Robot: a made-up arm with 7 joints.
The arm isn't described. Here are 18 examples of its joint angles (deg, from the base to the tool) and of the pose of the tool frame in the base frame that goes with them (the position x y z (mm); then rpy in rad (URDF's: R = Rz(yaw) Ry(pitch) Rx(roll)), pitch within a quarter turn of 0, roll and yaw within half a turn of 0).
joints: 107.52 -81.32 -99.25 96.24 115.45 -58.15 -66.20
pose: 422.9 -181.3 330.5 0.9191 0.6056 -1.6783
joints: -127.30 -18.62 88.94 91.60 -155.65 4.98 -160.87
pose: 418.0 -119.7 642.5 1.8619 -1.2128 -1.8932
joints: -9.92 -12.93 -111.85 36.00 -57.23 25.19 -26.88
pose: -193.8 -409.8 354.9 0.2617 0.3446 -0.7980
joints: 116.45 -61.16 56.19 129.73 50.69 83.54 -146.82
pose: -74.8 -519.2 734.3 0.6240 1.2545 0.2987
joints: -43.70 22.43 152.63 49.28 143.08 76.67 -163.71
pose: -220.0 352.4 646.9 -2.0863 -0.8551 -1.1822
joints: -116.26 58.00 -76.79 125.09 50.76 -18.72 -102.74
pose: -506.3 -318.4 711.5 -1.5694 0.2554 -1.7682
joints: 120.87 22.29 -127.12 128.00 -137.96 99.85 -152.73
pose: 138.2 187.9 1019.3 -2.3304 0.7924 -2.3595
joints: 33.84 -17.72 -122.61 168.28 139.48 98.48 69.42
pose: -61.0 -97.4 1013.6 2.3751 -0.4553 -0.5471
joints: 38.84 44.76 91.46 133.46 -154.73 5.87 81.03
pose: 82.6 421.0 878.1 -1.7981 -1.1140 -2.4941
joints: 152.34 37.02 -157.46 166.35 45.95 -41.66 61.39
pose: -355.6 183.6 906.2 -1.6614 -0.1208 -1.4787
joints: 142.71 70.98 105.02 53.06 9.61 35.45 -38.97
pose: -284.7 -302.9 565.2 1.6120 -0.8704 -1.9381
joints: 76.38 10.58 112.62 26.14 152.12 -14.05 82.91
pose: -241.9 -95.6 325.2 0.2809 0.3652 -0.8526
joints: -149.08 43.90 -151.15 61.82 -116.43 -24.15 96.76
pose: -69.5 377.0 708.4 -0.6310 -0.7118 2.4332
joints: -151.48 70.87 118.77 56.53 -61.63 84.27 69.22
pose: 102.1 -294.5 619.1 0.8147 0.0336 -1.4353
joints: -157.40 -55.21 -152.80 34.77 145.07 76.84 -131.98
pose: 25.1 336.0 109.2 1.8559 -0.2589 0.1930
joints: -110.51 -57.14 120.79 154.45 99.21 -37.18 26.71
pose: 272.3 464.7 674.8 2.7908 -0.1549 -1.2097
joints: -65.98 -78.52 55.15 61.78 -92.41 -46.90 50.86
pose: 277.9 306.1 533.1 -0.7231 0.3803 1.5543
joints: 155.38 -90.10 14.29 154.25 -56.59 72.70 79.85
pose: 544.4 -251.8 515.2 -2.9395 0.3344 0.4700
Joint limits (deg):
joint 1: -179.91..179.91
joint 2: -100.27..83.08
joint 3: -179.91..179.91
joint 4: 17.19..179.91
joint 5: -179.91..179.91
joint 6: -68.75..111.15
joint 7: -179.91..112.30
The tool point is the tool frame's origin. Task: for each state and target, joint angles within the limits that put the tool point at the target. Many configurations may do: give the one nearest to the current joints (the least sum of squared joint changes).
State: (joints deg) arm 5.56 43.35 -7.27 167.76 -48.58 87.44 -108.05
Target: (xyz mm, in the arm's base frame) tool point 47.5 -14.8 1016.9
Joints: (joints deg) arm 15.80 6.08 -6.80 179.91 -38.45 107.94 -112.69
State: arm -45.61 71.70 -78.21 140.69 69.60 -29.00 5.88
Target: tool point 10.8 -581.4 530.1
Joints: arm -53.25 74.47 -75.38 122.73 79.81 -42.61 3.72
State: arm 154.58 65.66 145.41 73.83 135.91 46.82 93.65
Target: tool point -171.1 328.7 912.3
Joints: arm 132.18 78.19 179.16 100.77 136.58 52.78 93.60
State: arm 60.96 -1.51 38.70 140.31 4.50 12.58 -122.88
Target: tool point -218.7 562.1 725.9
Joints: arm 89.35 39.42 37.84 121.03 3.01 19.28 -122.43
